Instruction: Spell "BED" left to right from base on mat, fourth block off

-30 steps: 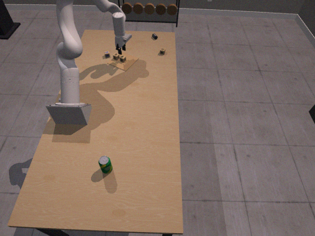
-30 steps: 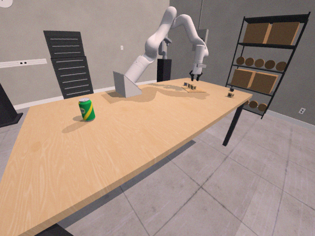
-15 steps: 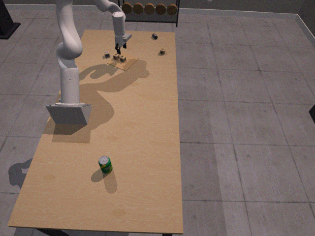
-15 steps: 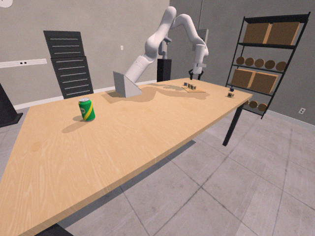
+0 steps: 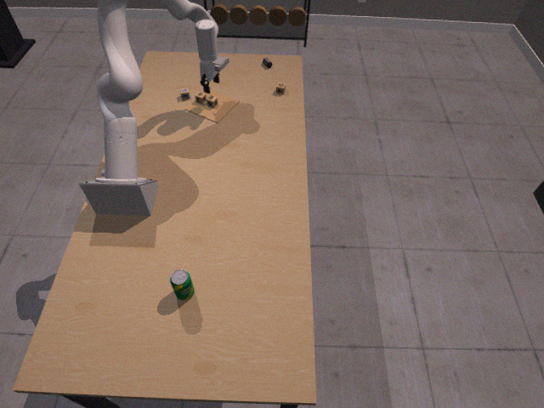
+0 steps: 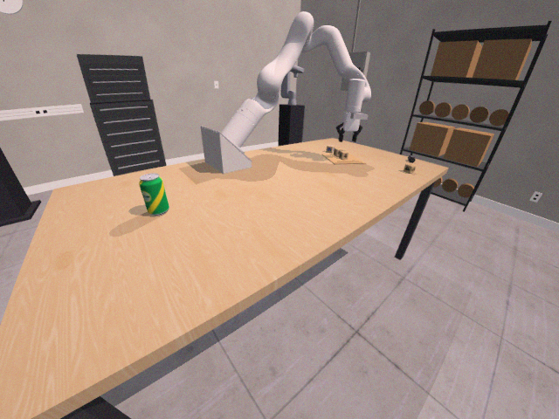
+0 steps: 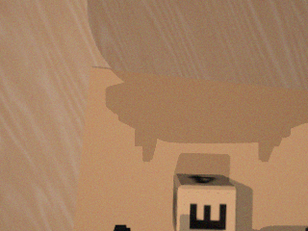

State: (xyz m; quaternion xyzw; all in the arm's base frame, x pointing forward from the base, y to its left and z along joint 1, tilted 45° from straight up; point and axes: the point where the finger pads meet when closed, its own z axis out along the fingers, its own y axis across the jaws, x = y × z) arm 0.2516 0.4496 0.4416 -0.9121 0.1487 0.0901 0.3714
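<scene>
Right now my hand is 330 mm short of the wooden letter block, 140 mm to the right of it and 90 mm above it. From my hand the other things lie so: green can 1020 mm to the right, 70 mm ahead, 50 mm below; then tan mat 110 mm below, 10 mm to the right, 10 mm behind; then small dark object 390 mm to the left, 240 mm ahead, 100 mm below.
</scene>
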